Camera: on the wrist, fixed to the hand. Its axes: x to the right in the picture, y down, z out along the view.
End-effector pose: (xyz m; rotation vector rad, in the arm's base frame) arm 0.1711 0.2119 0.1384 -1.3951 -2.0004 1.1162
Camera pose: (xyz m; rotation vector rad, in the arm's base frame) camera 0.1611 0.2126 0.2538 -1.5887 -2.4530 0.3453
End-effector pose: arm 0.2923 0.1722 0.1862 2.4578 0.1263 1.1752
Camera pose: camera 0.2541 0.2810 0.1754 1.8091 -0.1128 1.0677
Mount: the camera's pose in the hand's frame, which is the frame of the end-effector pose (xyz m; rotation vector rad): -0.0047 -0.0999 -0.0584 -0.6591 0.0850 -0.0888
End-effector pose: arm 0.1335 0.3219 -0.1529 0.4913 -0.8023 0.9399
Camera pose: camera 0.2400 0.3079 -0.1961 -0.0868 -0.9470 0.5614
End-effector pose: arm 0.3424 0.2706 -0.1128 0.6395 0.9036 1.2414
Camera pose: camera 0.3436 0.2395 -0.2244 0.0219 0.5301 1.3915
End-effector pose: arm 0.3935 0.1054 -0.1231 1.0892 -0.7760 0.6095
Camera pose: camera 0.4816 0.1245 -0.1958 0.4844 -0.7723 0.2836
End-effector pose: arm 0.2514 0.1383 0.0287 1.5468 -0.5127 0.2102
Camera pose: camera 0.3021 0.1933 -0.0597 0.9102 -0.3910 0.0284
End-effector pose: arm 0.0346 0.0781 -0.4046 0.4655 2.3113 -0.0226
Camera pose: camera -0.0363 -0.0076 -0.3723 0.0247 2.2513 0.7033
